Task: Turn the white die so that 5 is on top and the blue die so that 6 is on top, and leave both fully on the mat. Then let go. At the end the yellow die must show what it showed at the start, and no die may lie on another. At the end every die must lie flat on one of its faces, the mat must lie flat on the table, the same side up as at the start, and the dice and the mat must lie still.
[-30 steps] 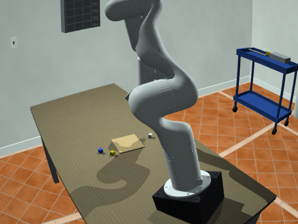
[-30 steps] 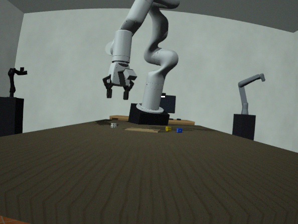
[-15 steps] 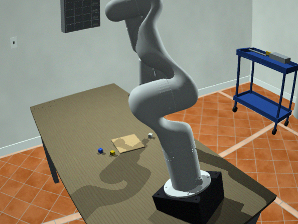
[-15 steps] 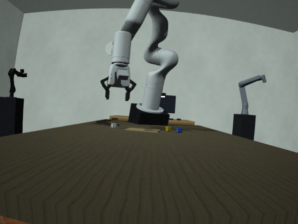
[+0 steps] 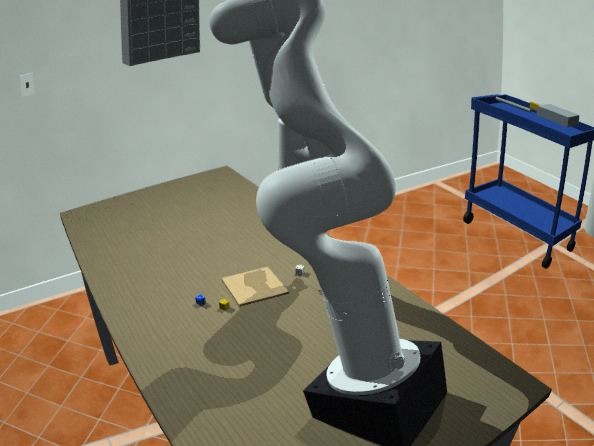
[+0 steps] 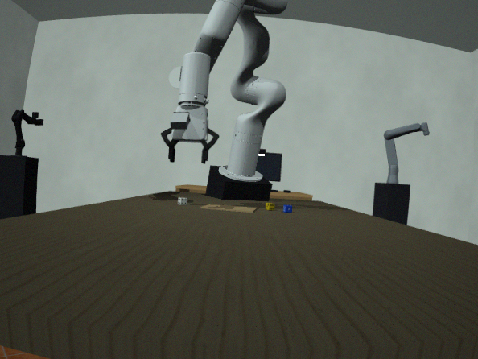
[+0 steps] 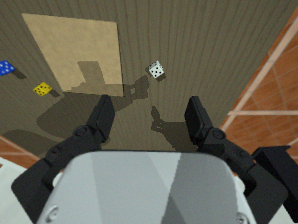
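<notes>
My hand is 1 cm past the white die, 1 cm to the left of it and 12 cm above it. The rest, counted from my hand: tan mat: 2 cm ahead, 13 cm to the left, 13 cm below; yellow die: 25 cm to the left, 12 cm below; blue die: 5 cm ahead, 29 cm to the left, 12 cm below.
</notes>
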